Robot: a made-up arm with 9 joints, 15 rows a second.
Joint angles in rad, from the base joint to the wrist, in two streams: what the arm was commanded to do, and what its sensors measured. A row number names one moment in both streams.
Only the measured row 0 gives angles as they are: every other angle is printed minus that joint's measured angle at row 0.
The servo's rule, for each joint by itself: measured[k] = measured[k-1] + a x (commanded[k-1-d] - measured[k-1]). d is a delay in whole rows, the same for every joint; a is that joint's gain. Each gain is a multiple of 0.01, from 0.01 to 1. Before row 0 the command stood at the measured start. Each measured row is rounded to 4 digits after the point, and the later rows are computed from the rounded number. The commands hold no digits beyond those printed.
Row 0, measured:
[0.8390 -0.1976 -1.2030 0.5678 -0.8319 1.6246 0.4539 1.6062 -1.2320]
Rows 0 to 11, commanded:
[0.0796 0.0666 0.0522 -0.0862 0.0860 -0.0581 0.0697 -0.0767 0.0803]
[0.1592 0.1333 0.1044 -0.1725 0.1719 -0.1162 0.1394 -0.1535 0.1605]
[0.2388 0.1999 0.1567 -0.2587 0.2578 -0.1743 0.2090 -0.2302 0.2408]
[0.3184 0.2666 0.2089 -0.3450 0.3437 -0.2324 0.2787 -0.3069 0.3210]
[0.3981 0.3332 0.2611 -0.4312 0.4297 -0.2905 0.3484 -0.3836 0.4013]
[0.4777 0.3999 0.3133 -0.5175 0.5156 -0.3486 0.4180 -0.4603 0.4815]
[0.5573 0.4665 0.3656 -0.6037 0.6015 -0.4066 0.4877 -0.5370 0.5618]
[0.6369 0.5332 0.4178 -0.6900 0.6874 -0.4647 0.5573 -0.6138 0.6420]
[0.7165 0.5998 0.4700 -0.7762 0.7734 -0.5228 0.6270 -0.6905 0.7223]
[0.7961 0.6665 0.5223 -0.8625 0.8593 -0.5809 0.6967 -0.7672 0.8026]
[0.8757 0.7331 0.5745 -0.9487 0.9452 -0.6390 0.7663 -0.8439 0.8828]
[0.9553 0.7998 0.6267 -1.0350 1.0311 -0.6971 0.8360 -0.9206 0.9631]
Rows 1 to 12, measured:
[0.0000 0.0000 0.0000 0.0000 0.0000 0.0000 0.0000 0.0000 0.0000]
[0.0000 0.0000 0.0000 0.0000 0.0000 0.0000 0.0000 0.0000 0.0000]
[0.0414 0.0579 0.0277 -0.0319 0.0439 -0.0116 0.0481 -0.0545 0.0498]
[0.1027 0.1235 0.0684 -0.0839 0.1092 -0.0325 0.1111 -0.1248 0.1184]
[0.1735 0.1900 0.1152 -0.1486 0.1850 -0.0609 0.1787 -0.1996 0.1943]
[0.2488 0.2566 0.1649 -0.2213 0.2659 -0.0952 0.2477 -0.2758 0.2729]
[0.3264 0.3232 0.2159 -0.2990 0.3494 -0.1343 0.3172 -0.3523 0.3525]
[0.4051 0.3899 0.2675 -0.3798 0.4342 -0.1772 0.3868 -0.4290 0.4325]
[0.4842 0.4565 0.3195 -0.4626 0.5195 -0.2231 0.4564 -0.5057 0.5127]
[0.5636 0.5232 0.3716 -0.5467 0.6051 -0.2714 0.5260 -0.5825 0.5929]
[0.6431 0.5898 0.4238 -0.6316 0.6909 -0.3217 0.5957 -0.6592 0.6731]
[0.7227 0.6565 0.4760 -0.7170 0.7768 -0.3735 0.6654 -0.7359 0.7534]
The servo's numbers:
d 2
a 0.52 0.87 0.53 0.37 0.51 0.20 0.69 0.71 0.62

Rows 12 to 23, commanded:
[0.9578 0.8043 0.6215 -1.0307 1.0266 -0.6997 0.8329 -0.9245 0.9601]
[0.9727 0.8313 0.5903 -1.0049 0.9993 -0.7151 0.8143 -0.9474 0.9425]
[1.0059 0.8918 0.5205 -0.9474 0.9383 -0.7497 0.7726 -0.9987 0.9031]
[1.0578 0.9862 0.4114 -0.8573 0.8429 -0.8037 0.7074 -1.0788 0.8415]
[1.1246 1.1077 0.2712 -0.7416 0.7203 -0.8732 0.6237 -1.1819 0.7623]
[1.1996 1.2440 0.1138 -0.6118 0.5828 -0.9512 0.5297 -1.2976 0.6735]
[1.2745 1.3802 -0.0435 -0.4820 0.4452 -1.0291 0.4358 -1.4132 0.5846]
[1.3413 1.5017 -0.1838 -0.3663 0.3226 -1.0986 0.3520 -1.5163 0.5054]
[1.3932 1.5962 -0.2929 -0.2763 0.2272 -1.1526 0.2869 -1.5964 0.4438]
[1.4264 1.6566 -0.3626 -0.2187 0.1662 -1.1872 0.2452 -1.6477 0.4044]
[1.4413 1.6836 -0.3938 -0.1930 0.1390 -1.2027 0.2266 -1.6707 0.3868]
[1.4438 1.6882 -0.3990 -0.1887 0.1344 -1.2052 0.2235 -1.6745 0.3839]
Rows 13 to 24, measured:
[0.8023 0.7231 0.5282 -0.8027 0.8627 -0.4266 0.7350 -0.8126 0.8336]
[0.8819 0.7898 0.5804 -0.8887 0.9486 -0.4807 0.8047 -0.8893 0.9139]
[0.9214 0.8024 0.6022 -0.9412 0.9884 -0.5245 0.8242 -0.9143 0.9425]
[0.9481 0.8275 0.5959 -0.9648 0.9940 -0.5626 0.8174 -0.9378 0.9425]
[0.9782 0.8834 0.5559 -0.9584 0.9656 -0.6000 0.7865 -0.9810 0.9181]
[1.0196 0.9728 0.4793 -0.9210 0.9030 -0.6407 0.7319 -1.0504 0.8706]
[1.0742 1.0902 0.3690 -0.8546 0.8098 -0.6872 0.6572 -1.1438 0.8035]
[1.1394 1.2240 0.2337 -0.7648 0.6940 -0.7400 0.5692 -1.2530 0.7229]
[1.2097 1.3599 0.0868 -0.6602 0.5671 -0.7978 0.4772 -1.3667 0.6372]
[1.2781 1.4833 -0.0566 -0.5515 0.4424 -0.8580 0.3908 -1.4729 0.5555]
[1.3380 1.5815 -0.1818 -0.4497 0.3326 -0.9169 0.3191 -1.5606 0.4862]
[1.3840 1.6468 -0.2776 -0.3642 0.2477 -0.9710 0.2681 -1.6224 0.4355]

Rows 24 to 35, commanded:
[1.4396 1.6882 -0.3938 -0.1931 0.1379 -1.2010 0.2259 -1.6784 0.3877]
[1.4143 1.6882 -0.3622 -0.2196 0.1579 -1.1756 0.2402 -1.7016 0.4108]
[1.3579 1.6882 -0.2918 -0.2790 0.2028 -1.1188 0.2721 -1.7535 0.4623]
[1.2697 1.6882 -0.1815 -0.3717 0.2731 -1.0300 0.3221 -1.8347 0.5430]
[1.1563 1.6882 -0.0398 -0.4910 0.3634 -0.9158 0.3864 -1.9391 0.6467]
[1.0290 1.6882 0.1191 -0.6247 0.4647 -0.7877 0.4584 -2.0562 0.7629]
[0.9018 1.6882 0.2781 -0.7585 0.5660 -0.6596 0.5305 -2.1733 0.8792]
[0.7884 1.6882 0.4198 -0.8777 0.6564 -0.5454 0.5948 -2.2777 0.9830]
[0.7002 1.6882 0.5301 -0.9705 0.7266 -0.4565 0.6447 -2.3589 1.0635]
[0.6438 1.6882 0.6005 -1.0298 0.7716 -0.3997 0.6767 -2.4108 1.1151]
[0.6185 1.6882 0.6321 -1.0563 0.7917 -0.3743 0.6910 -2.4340 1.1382]
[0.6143 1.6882 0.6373 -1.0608 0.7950 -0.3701 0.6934 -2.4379 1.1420]
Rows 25 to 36, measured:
[1.4138 1.6788 -0.3392 -0.3009 0.1923 -1.0173 0.2395 -1.6567 0.4053]
[1.4294 1.6870 -0.3709 -0.2594 0.1628 -1.0549 0.2285 -1.6693 0.3920]
[1.4347 1.6880 -0.3830 -0.2349 0.1501 -1.0841 0.2267 -1.6758 0.3893]
[1.4241 1.6882 -0.3720 -0.2292 0.1541 -1.1024 0.2360 -1.6941 0.4026]
[1.3897 1.6882 -0.3295 -0.2476 0.1789 -1.1057 0.2609 -1.7363 0.4396]
[1.3273 1.6882 -0.2511 -0.2935 0.2269 -1.0906 0.3031 -1.8062 0.5037]
[1.2384 1.6882 -0.1391 -0.3666 0.2965 -1.0556 0.3606 -1.9006 0.5924]
[1.1295 1.6882 -0.0023 -0.4621 0.3823 -1.0020 0.4281 -2.0111 0.6981]
[1.0111 1.6882 0.1463 -0.5718 0.4760 -0.9335 0.4988 -2.1263 0.8104]
[0.8953 1.6882 0.2913 -0.6850 0.5680 -0.8559 0.5650 -2.2338 0.9174]
[0.7938 1.6882 0.4179 -0.7906 0.6489 -0.7760 0.6200 -2.3226 1.0080]
[0.7158 1.6882 0.5147 -0.8791 0.7115 -0.7007 0.6591 -2.3852 1.0744]

